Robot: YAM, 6 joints.
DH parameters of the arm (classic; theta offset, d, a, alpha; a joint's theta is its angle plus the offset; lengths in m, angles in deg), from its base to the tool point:
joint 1: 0 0.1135 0.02 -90
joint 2: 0 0 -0.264 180
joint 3: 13.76 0 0.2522 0
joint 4: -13.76 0 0.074 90
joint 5: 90 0 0 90
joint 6: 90 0.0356 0 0
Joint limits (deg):
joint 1: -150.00..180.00
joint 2: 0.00..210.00
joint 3: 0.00..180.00
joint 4: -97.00..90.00
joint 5: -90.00..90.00
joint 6: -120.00..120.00
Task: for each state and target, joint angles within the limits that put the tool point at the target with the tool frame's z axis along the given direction. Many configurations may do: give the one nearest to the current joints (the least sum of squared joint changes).
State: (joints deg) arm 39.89 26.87 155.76 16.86 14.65 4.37
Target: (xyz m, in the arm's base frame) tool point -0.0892 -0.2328 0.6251 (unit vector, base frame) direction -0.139 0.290 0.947
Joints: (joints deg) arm 70.89 40.69 138.94 -21.81 -13.08 4.37
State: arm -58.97 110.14 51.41 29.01 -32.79 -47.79
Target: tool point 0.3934 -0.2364 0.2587 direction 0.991 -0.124 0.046
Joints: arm -32.94 112.91 74.94 40.89 -25.77 -47.79
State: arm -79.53 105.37 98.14 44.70 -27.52 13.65
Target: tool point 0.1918 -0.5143 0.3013 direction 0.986 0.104 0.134
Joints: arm -73.17 142.62 124.20 54.20 -76.76 13.65
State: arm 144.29 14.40 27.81 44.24 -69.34 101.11
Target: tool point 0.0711 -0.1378 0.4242 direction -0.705 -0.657 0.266
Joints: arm 130.06 0.11 51.01 49.56 -74.30 101.11
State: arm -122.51 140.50 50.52 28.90 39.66 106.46
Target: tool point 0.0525 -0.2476 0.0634 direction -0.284 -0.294 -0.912
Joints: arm -75.21 102.86 35.53 -9.60 20.48 106.46
